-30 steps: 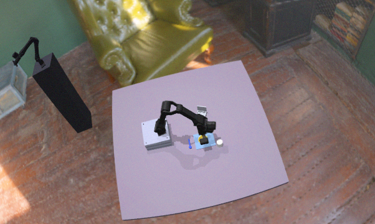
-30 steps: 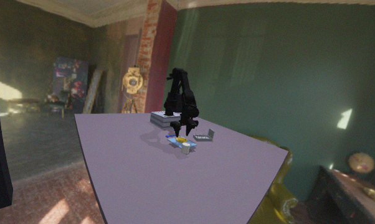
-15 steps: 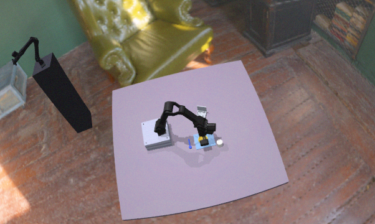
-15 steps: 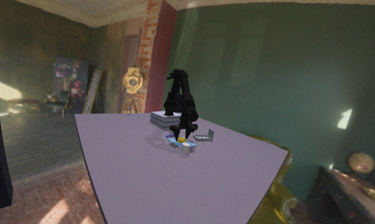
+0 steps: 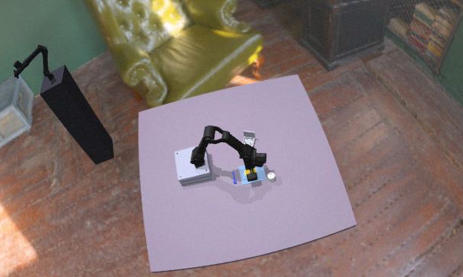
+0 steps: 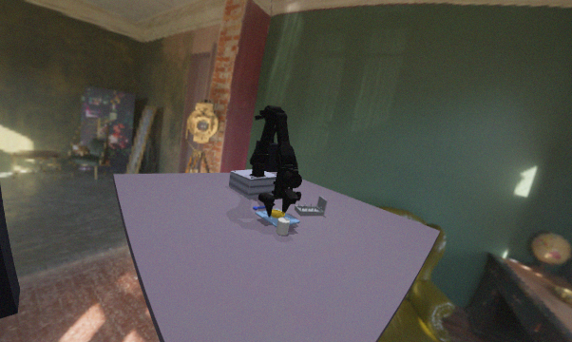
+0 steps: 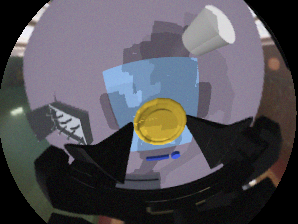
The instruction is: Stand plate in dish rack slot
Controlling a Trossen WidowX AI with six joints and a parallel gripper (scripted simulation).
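The grey dish rack is 5 cm ahead of my gripper tip, 19 cm to the left of it and 1 cm above it. The rest, counted from my gripper tip: white cup: 10 cm ahead, 9 cm to the right, 2 cm above; blue utensil: 11 cm behind, 1 cm below; yellow plate: 1 cm above.
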